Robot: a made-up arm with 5 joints.
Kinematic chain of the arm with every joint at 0, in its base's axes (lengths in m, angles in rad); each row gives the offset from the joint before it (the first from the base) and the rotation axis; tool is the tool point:
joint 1: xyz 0 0 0.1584 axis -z
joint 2: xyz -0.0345 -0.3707 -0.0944 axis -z
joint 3: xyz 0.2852 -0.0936 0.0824 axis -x
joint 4: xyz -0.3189 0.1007 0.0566 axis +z
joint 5: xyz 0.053 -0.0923 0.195 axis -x
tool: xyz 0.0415 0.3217 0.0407
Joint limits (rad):
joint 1: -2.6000..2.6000
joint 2: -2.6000..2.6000
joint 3: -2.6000..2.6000
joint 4: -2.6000..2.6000
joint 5: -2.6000..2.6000
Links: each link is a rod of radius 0.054 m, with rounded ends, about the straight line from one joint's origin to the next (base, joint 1, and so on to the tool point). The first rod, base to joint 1, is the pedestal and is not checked.
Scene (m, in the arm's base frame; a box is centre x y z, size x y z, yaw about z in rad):
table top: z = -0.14
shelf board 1: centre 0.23 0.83 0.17 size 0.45 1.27 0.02 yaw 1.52
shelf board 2: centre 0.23 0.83 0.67 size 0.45 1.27 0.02 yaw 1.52
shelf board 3: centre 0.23 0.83 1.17 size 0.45 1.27 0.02 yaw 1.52
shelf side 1: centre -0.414 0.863 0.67 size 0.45 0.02 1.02 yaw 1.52
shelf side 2: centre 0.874 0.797 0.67 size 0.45 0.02 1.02 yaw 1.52
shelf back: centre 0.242 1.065 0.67 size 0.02 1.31 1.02 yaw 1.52
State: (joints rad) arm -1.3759 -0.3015 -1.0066 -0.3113 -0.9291
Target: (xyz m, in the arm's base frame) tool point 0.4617 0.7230 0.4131
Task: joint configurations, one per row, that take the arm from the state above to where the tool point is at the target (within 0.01 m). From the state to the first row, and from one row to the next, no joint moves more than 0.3 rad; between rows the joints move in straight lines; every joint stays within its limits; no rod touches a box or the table.
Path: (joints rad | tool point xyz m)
1: -1.6108 -0.4439 -1.0953 -0.3302 -0.9514 | 0.7903 0.2857 0.5062
2: -1.8458 -0.5863 -1.1840 -0.3490 -0.9737 | 0.6677 0.5321 0.4614
3: -2.0807 -0.7287 -1.2727 -0.3679 -0.9959 | 0.4617 0.7230 0.4131

